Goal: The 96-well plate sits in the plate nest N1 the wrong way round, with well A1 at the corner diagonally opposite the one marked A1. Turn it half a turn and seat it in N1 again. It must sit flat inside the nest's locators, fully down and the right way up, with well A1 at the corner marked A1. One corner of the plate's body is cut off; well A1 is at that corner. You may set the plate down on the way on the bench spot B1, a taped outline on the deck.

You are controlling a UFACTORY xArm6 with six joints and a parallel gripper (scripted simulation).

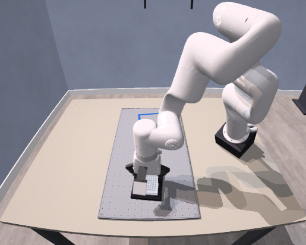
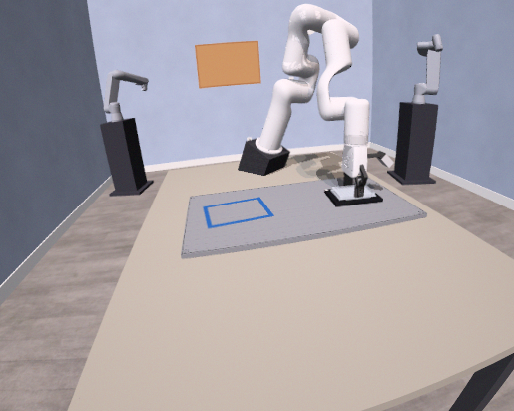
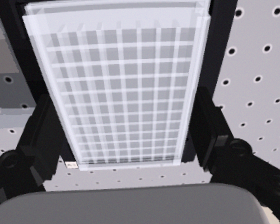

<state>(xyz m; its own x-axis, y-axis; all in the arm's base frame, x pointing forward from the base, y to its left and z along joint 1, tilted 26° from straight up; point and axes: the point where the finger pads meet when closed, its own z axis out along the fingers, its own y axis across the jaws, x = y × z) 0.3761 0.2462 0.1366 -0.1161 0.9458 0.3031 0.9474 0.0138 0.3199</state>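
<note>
Right now my hand is 10 mm above the 96-well plate. Also, from my hand: white A1 mark (40 mm behind, 80 mm to the right, 20 mm below); then black plate nest N1 (20 mm below).
</note>
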